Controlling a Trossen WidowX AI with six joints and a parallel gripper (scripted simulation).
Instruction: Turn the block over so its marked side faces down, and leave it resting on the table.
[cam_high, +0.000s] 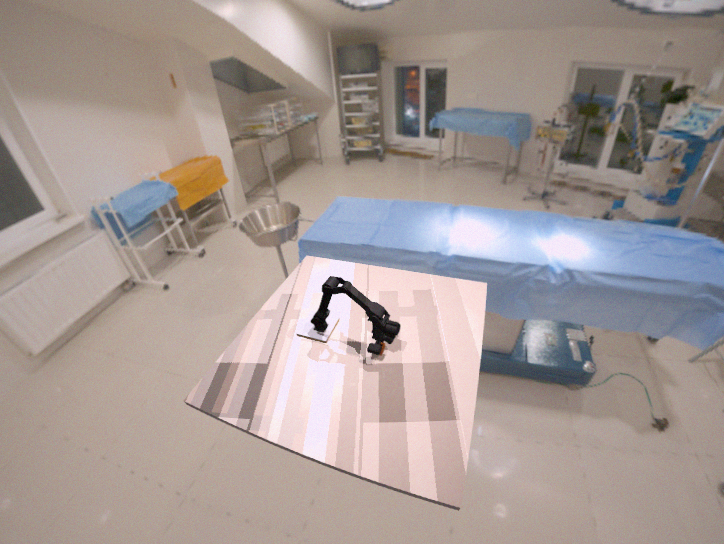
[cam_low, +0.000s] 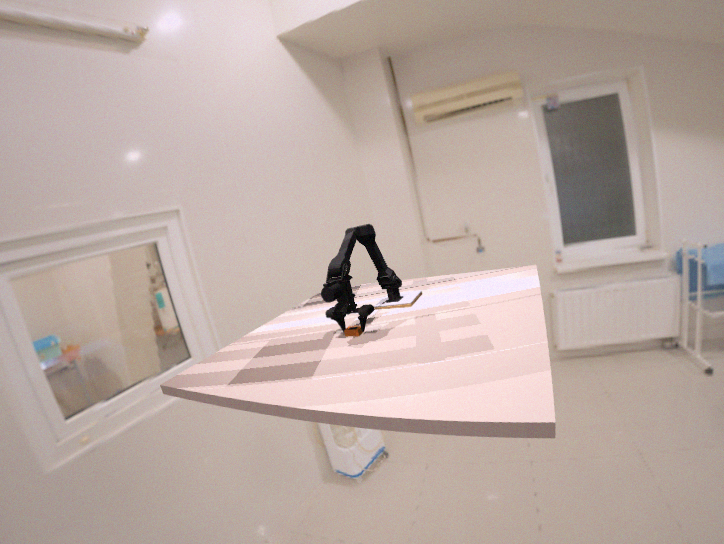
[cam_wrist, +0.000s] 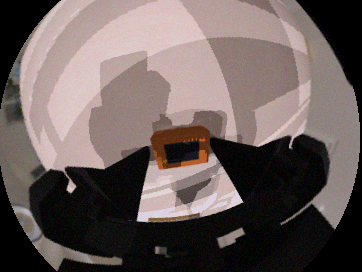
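The orange block is 10 mm above my gripper tip.
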